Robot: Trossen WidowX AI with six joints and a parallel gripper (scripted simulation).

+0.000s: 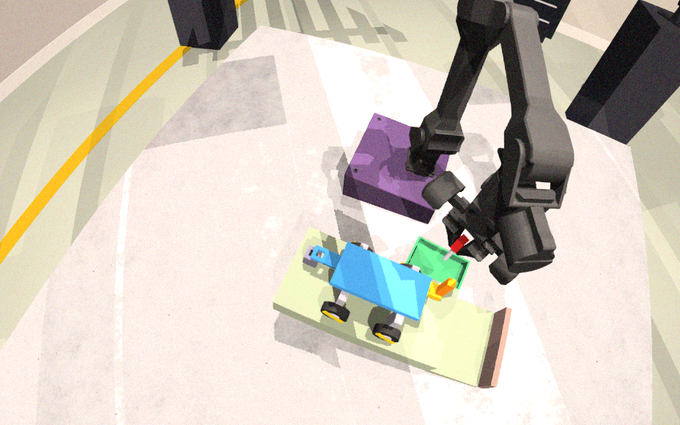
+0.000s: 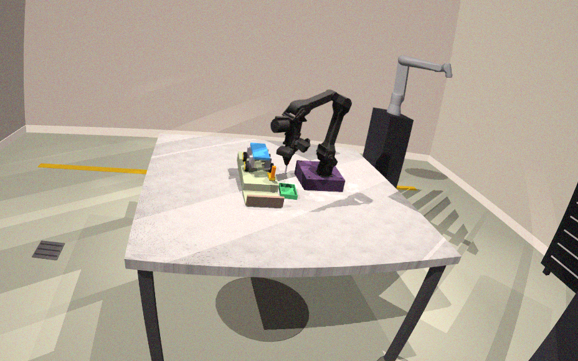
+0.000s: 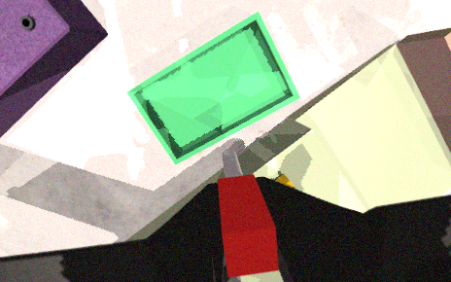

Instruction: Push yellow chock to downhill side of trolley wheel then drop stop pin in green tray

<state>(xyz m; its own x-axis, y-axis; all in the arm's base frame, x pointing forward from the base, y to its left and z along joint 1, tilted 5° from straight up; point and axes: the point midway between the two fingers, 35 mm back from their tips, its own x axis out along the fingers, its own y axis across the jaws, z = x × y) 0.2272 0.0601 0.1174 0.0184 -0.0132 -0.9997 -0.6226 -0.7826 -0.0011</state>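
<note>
My gripper tip is now 5 cm short of the yellow chock, 2 cm to the left of it and 5 cm above it. Round my gripper tip: blue trolley (9 cm ahead, 12 cm to the right, 2 cm below); red-headed stop pin (right at my gripper tip); pale green ramp (9 cm ahead, 12 cm to the right, 9 cm below).
</note>
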